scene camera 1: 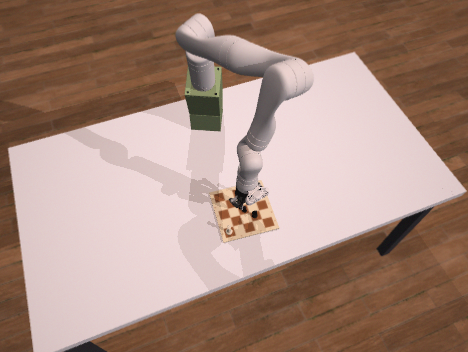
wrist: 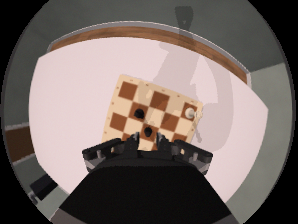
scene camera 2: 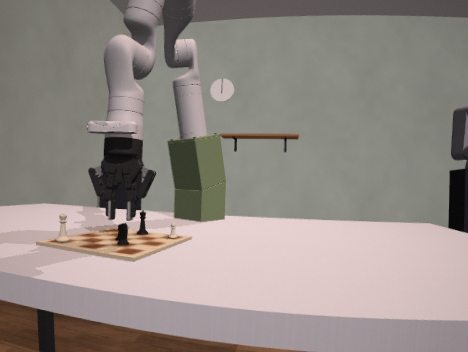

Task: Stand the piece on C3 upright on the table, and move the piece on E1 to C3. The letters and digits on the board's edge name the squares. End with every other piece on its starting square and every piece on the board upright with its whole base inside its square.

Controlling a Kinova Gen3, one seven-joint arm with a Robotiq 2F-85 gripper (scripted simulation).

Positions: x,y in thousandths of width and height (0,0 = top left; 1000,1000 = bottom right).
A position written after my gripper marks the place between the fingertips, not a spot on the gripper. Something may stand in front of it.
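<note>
You'd see my gripper (scene camera 2: 257,626) here, and it's in the wrist view as well, my gripper (wrist: 495,609). There's also a chessboard (scene camera 2: 219,692). I can see the chessboard (scene camera 1: 520,641) from scene camera 1 too, and the wrist view shows me the chessboard (wrist: 552,493).
</note>
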